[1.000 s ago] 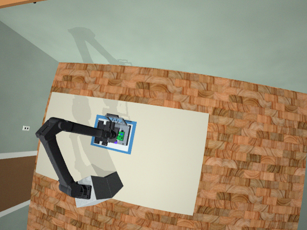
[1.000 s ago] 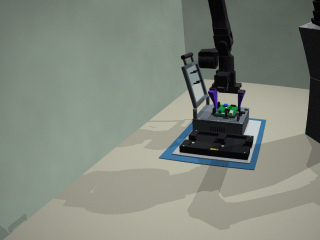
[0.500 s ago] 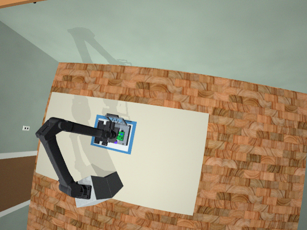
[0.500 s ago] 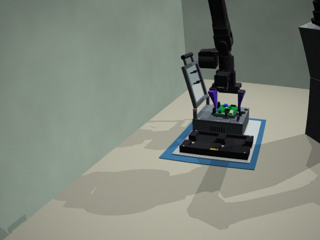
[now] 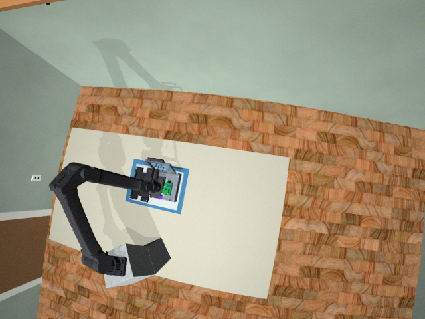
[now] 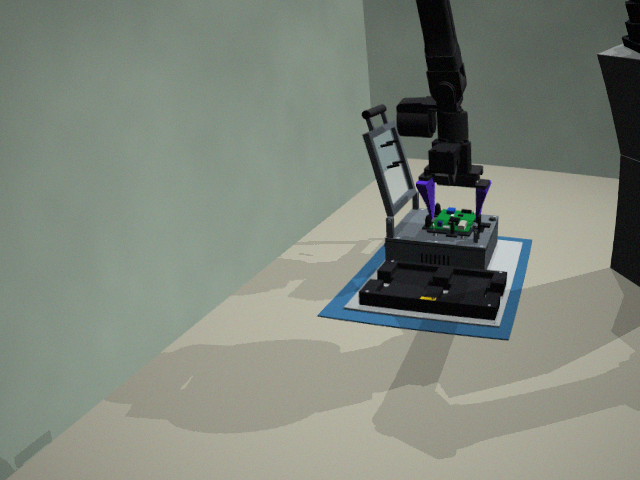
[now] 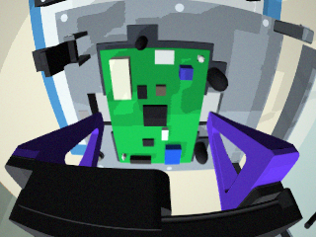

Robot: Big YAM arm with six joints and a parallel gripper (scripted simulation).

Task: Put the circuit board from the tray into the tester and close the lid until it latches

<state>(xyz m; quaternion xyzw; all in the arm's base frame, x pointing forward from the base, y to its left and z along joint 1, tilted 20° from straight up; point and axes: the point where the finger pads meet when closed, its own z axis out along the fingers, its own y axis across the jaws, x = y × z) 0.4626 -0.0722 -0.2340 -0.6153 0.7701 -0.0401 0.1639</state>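
Now: the green circuit board 10 mm below my hand. Also, from my hand: tester: 40 mm ahead, 30 mm to the left, 30 mm above; then tester lid: 120 mm ahead, 20 mm to the right, 100 mm above; then tester plate: 10 mm ahead, 10 mm to the left, 10 mm below.
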